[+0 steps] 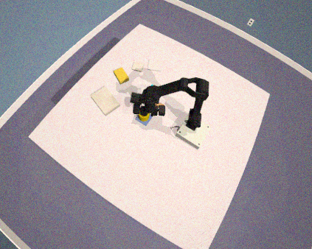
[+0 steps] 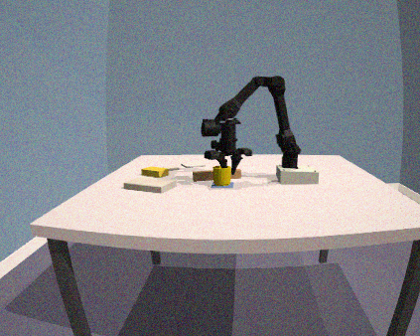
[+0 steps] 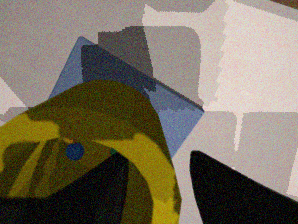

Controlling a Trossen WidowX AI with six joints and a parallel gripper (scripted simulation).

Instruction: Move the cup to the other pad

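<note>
My gripper tip is now 20 mm short of the cup and 10 mm to the right of it. Round my gripper tip: blue pad: 20 mm ahead, 10 mm to the left, 40 mm below; then blue marble: 40 mm ahead, 30 mm to the left, 20 mm below; then green marble: 20 mm ahead, 20 mm to the left, 20 mm below.
</note>
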